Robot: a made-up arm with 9 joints. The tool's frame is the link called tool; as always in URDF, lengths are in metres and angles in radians. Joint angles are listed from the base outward.
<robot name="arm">
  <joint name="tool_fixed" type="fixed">
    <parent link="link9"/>
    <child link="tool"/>
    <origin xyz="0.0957 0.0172 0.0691" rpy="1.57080 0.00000 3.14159"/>
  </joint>
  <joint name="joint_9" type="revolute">
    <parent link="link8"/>
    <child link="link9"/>
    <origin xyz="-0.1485 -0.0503 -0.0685" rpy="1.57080 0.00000 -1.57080"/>
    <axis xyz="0 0 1"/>
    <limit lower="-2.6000" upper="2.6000"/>
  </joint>
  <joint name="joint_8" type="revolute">
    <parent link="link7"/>
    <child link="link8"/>
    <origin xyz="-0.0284 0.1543 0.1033" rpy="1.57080 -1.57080 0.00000"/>
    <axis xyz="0 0 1"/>
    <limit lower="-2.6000" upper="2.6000"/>
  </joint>
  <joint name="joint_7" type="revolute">
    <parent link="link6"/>
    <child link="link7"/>
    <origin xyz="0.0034 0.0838 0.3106" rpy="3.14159 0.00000 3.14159"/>
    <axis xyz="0 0 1"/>
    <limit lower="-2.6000" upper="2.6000"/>
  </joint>
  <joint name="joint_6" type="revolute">
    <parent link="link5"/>
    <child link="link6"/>
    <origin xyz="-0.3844 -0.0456 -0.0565" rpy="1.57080 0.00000 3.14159"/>
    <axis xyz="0 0 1"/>
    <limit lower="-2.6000" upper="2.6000"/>
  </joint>
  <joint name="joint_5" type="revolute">
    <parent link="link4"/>
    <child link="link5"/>
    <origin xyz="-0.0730 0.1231 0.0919" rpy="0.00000 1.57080 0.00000"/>
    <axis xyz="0 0 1"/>
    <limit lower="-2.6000" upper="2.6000"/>
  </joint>
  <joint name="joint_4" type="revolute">
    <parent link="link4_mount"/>
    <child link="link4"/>
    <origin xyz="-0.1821 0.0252 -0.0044" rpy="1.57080 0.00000 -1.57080"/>
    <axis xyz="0 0 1"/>
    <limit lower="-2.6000" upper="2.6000"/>
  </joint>
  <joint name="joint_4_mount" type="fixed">
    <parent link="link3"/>
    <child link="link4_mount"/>
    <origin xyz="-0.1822 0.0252 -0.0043"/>
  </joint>
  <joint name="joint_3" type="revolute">
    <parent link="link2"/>
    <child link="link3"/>
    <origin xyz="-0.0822 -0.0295 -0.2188" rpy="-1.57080 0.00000 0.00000"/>
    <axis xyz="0 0 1"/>
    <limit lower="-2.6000" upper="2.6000"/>
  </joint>
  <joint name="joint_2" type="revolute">
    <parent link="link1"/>
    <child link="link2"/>
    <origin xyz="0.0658 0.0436 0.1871" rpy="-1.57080 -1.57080 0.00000"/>
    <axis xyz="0 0 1"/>
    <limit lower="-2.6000" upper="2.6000"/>
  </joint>
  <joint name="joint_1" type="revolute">
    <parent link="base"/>
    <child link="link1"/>
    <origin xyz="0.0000 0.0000 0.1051" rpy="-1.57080 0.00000 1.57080"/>
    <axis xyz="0 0 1"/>
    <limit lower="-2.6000" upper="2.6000"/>
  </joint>
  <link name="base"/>
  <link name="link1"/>
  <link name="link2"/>
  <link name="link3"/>
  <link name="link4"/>
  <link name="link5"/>
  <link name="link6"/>
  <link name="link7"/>
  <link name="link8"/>
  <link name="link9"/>
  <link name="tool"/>
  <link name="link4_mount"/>
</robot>
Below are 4 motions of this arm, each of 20 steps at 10 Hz.
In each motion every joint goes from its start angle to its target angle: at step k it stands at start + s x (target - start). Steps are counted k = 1, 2, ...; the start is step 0. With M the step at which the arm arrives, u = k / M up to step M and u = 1 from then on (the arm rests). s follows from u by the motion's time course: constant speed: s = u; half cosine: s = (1 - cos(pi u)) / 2; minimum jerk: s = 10 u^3 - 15 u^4 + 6 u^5.
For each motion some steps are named. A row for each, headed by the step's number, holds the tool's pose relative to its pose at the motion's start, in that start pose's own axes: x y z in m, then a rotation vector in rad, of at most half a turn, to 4 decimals.
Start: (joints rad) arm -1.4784 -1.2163 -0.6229 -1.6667 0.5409 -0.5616 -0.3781 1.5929 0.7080
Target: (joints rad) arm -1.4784 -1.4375 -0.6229 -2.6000 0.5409 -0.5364 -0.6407 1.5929 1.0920
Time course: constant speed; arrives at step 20
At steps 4, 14, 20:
4: -0.0301 -0.0096 0.0224 -0.0469 0.1972 -0.0274
14: -0.0958 -0.0260 0.0784 -0.1093 0.6950 -0.1485
20: -0.1284 -0.0327 0.1080 -0.1032 0.9918 -0.2514

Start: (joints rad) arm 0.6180 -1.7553 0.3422 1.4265 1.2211 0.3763 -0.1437 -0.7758 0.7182
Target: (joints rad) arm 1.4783 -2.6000 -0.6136 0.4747 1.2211 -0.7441 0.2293 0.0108 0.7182
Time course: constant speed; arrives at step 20
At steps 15, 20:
15: 0.3275 0.1512 -0.2508 -0.5648 -1.4411 0.7370
20: 0.3209 0.1439 -0.3174 -0.7401 -1.7309 1.0859

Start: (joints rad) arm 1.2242 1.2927 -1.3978 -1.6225 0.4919 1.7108 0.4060 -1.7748 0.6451
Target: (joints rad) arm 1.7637 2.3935 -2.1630 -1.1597 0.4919 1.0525 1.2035 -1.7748 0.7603
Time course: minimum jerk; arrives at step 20
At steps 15, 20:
15: 0.7231 -0.2694 1.0480 2.0136 0.7059 0.0111
20: 0.8044 -0.4209 1.0494 2.2873 0.6503 0.0082

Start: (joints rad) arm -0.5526 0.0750 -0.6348 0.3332 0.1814 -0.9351 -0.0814 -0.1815 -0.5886
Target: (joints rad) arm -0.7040 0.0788 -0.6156 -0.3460 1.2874 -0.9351 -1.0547 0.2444 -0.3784
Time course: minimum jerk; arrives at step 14
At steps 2, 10, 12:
2: -0.0058 -0.0218 -0.0082 -0.0266 0.0195 0.0186
10: 0.0807 -0.6230 0.0548 -0.8943 0.6242 0.0221
12: 0.1194 -0.6594 0.0945 -0.9705 0.6703 -0.0750

